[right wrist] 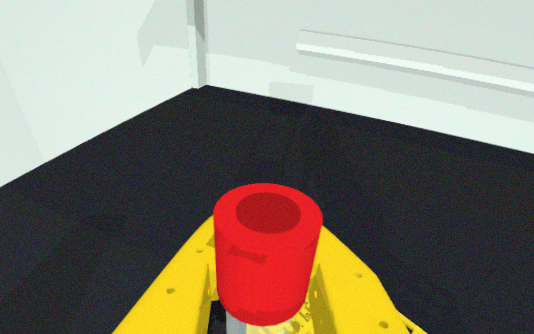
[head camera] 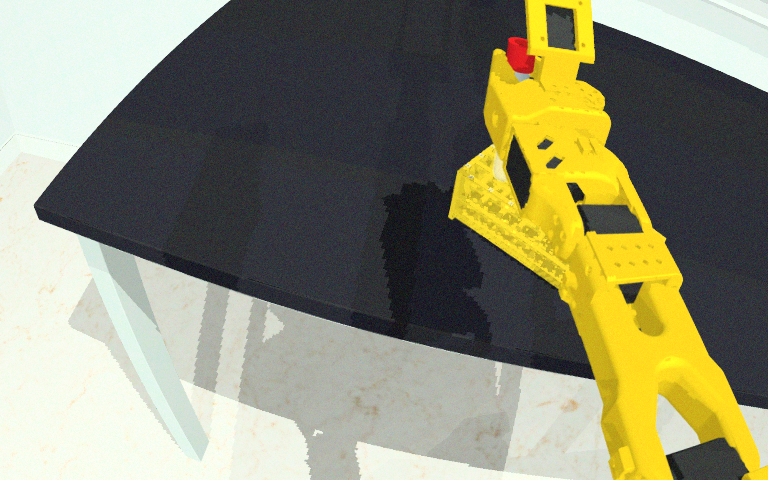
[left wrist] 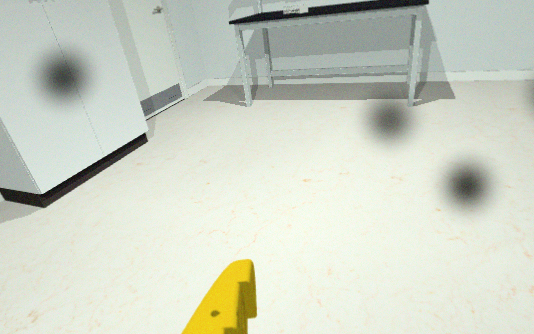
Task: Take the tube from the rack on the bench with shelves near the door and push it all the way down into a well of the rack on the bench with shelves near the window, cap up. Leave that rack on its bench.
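Frame: origin at the left arm's base, x ahead, y left, z up, level; metres.
Seen in the pictures: left hand, its tool point: (left wrist: 253, 279); right hand, its tool point: (right wrist: 233, 229) (head camera: 502, 55).
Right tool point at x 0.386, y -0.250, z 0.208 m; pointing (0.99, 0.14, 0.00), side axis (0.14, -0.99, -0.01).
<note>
Pixels of each thing's top centre, then the offset from my right tool point to it. "*": a spot on its surface instead. Level surfaces: height alone.
- red cap, centre of its top: (right wrist: 271, 234) (head camera: 526, 46) dx -0.018, dy -0.010, dz +0.020 m
- yellow rack, centre of its top: (head camera: 571, 205) dx +0.038, dy -0.102, dz -0.164 m
- black bench top, height of its surface: dz -0.221 m
- far bench, height of its surface: dz -0.221 m
- bench leg, a spot on its surface: (head camera: 141, 339) * dx +0.072, dy +0.384, dz -0.507 m
The tube has a red cap (head camera: 519, 54) (right wrist: 267, 270), which is uppermost. Its pale body (head camera: 499, 165) shows beside the arm in the head view, against the far left part of the yellow rack (head camera: 498, 237) (right wrist: 301, 318). My right gripper (right wrist: 267, 255) is shut on the tube just below the cap. The arm covers much of the rack, and the tube's lower end is hidden, so I cannot tell whether it is in a well. The rack rests on the black bench top (head camera: 254, 169) (right wrist: 150, 165). In the left wrist view one notched jaw of my left gripper (left wrist: 250, 295) shows; it is fully open.
In the left wrist view a far bench (left wrist: 365, 6) carries a small white rack (left wrist: 295, 8). A white cabinet (left wrist: 95, 100) stands at the left, near a door (left wrist: 150, 55). A bench leg (head camera: 141, 339) stands below the near bench. A post (right wrist: 197, 55) rises at its back corner.
</note>
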